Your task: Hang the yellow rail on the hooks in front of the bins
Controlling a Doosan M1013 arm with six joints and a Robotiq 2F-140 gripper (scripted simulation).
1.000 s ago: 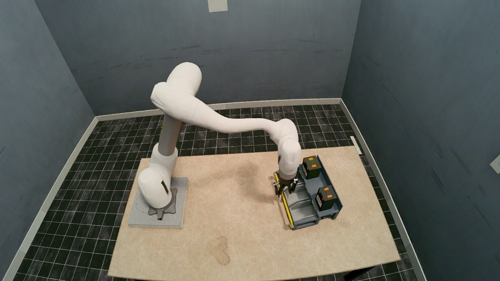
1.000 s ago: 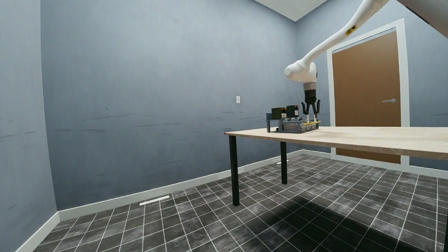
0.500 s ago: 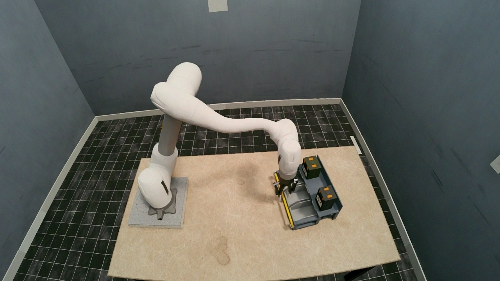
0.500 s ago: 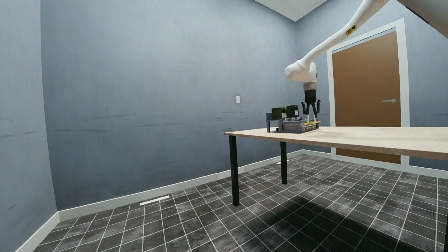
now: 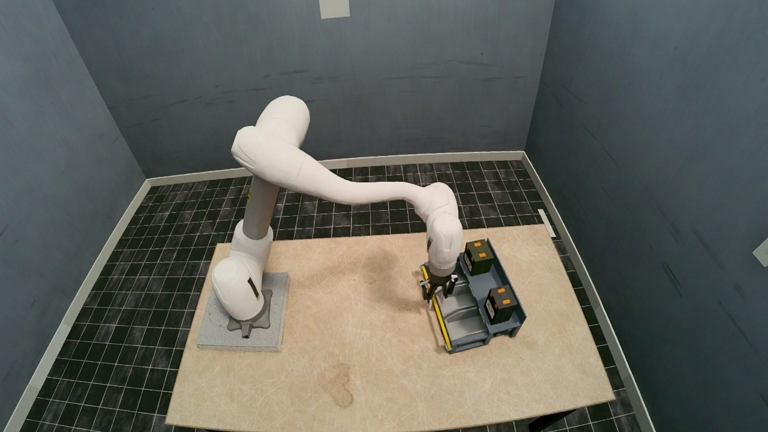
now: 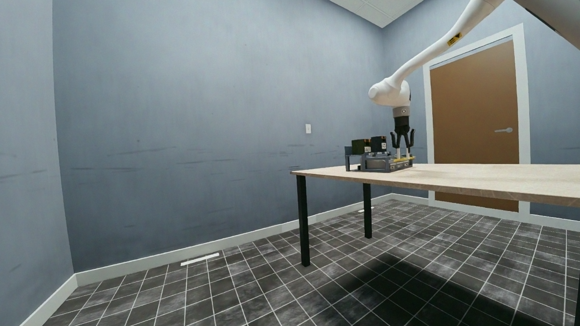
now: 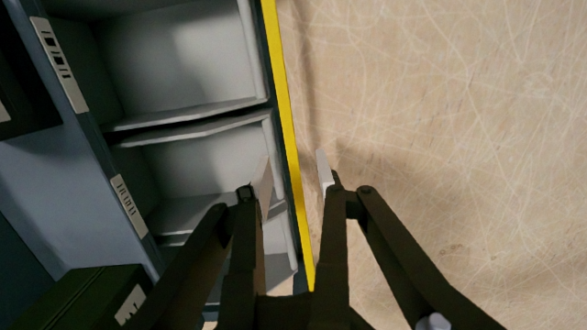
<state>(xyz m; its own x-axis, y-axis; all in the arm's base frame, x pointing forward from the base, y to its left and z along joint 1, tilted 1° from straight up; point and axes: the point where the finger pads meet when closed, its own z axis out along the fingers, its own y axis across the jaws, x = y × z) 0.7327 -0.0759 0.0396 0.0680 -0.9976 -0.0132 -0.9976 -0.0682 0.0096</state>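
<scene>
Now: hand 3 cm above the yellow rail.
</scene>
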